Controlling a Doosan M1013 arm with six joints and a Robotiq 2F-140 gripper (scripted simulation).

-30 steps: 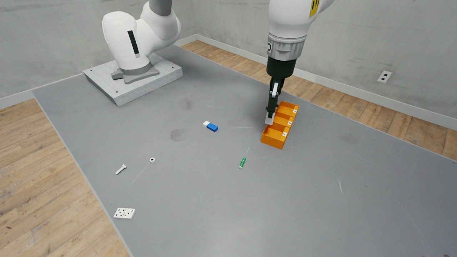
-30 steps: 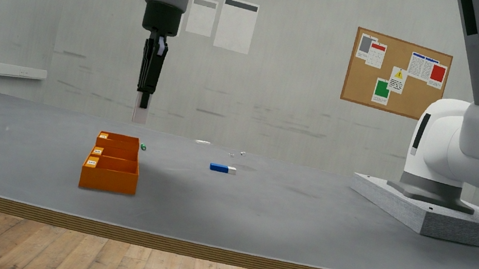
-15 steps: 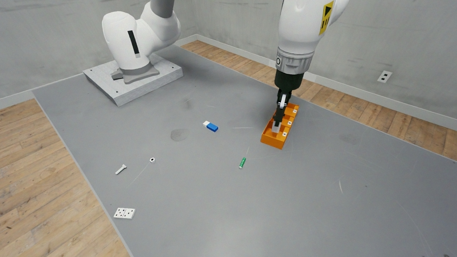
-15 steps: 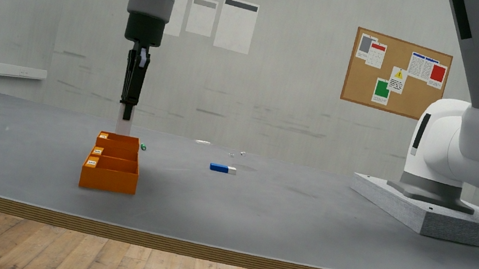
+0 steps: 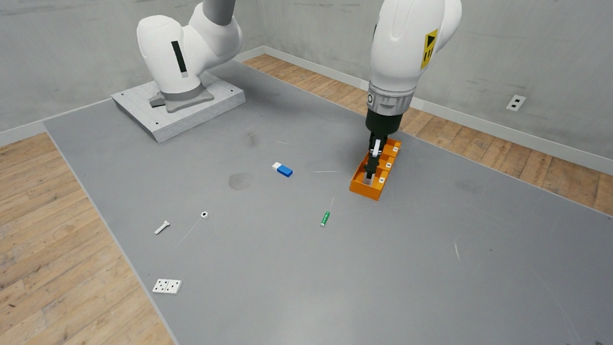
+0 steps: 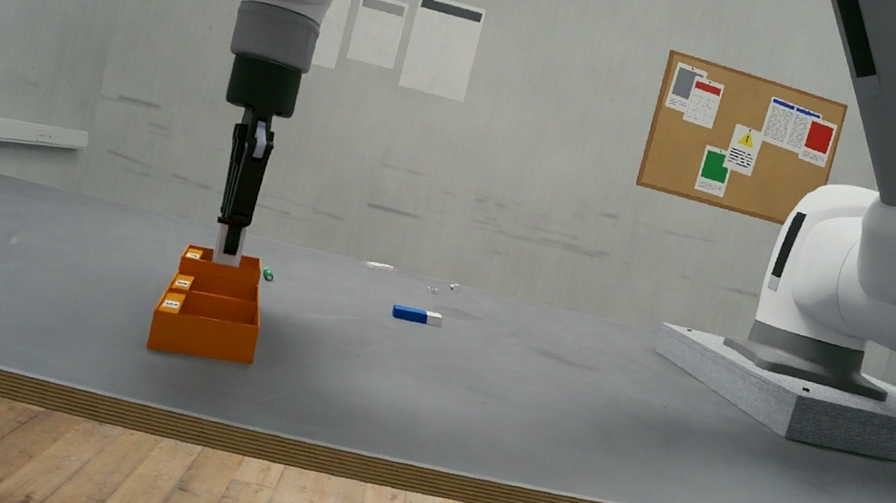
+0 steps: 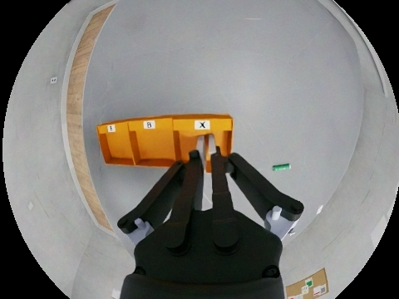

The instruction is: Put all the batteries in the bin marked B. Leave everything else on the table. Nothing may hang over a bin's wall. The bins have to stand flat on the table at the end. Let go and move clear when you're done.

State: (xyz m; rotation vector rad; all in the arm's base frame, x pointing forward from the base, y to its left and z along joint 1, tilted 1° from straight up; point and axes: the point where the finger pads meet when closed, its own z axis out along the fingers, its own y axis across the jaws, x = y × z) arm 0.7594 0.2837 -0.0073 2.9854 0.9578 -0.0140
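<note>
Now: the orange bin row 40 mm behind my hand, 80 mm to the left of it and 30 mm below it. Round my hand: green battery 20 mm ahead, 170 mm to the right, 50 mm below; white eraser 210 mm behind, 170 mm to the right, 40 mm below; nut 180 mm behind, 420 mm to the right, 50 mm below.
</note>
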